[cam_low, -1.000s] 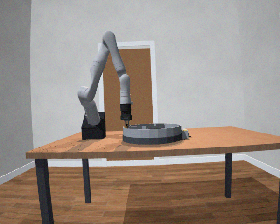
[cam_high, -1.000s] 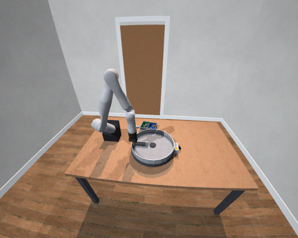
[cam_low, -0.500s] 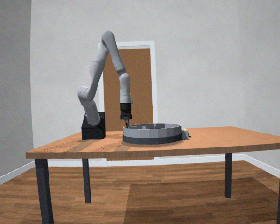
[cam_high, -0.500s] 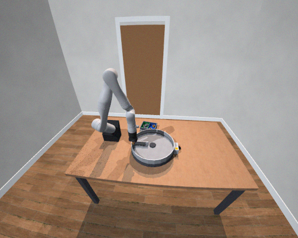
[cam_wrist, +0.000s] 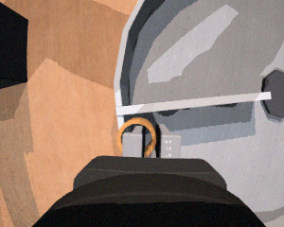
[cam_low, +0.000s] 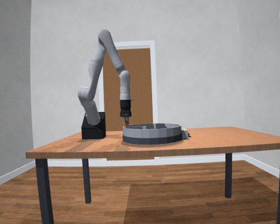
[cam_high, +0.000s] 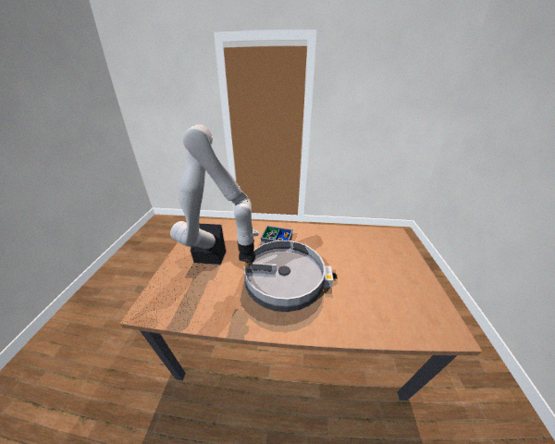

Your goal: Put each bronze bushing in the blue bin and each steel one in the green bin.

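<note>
The blue bin lies 360 mm to the left of my hand, 110 mm ahead of it and 100 mm below it. From my hand the other things lie so: grey turntable: 180 mm ahead, 70 mm below, 30 mm to the left.
</note>
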